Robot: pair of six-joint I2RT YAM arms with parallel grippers.
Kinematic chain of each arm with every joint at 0, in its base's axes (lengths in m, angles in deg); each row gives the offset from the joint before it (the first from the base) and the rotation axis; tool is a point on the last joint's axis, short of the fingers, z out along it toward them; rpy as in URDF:
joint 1: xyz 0 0 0.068 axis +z
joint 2: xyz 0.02 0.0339 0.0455 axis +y
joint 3: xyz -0.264 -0.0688 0 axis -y
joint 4: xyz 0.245 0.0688 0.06 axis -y
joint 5: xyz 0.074 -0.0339 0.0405 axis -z
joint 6: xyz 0.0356 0 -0.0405 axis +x
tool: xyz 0 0 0 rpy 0 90 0
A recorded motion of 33 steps. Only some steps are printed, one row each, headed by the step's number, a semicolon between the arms.
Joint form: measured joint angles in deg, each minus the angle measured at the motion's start. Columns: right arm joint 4, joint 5, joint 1, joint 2, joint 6, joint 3; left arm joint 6, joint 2, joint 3, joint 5, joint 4, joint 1.
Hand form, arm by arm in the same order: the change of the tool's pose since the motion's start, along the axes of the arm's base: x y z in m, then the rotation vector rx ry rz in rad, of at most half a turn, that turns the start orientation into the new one. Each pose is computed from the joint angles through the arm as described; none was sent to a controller.
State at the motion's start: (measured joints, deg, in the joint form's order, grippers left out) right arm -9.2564 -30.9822 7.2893 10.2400 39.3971 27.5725; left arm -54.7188 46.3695 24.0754 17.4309 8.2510 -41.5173
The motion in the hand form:
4: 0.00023 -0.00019 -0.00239 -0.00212 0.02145 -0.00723; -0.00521 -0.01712 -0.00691 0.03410 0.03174 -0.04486
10: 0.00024 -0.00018 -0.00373 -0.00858 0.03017 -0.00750; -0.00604 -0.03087 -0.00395 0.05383 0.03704 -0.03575
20: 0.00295 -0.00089 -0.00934 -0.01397 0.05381 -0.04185; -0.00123 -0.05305 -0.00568 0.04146 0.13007 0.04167
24: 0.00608 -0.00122 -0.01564 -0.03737 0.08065 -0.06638; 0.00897 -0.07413 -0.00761 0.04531 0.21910 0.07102
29: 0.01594 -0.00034 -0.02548 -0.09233 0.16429 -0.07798; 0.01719 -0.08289 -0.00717 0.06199 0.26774 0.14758
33: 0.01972 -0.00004 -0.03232 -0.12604 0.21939 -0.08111; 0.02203 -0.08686 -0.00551 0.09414 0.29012 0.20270
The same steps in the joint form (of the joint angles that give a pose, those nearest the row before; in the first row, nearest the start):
4: -1.31 0.42 0.00 -0.09 -0.02 -0.02; -0.55 3.56 0.52 -2.45 0.53 -5.07
10: -2.08 0.39 0.00 -0.13 -0.37 -0.02; -1.16 6.62 2.65 -6.32 0.57 -8.44
20: -2.89 2.34 0.00 -0.11 -0.77 -0.77; -8.00 13.18 5.70 -12.68 2.19 -12.02
24: -4.28 3.65 0.00 0.26 -2.14 -1.36; -12.76 20.13 9.94 -14.01 2.08 -13.18
29: -7.43 4.32 0.00 3.54 -4.79 -1.35; -15.87 23.41 13.07 -17.49 -0.35 -13.29
33: -10.05 4.65 0.00 5.03 -6.32 -1.36; -17.03 25.03 15.54 -20.17 -3.76 -13.29

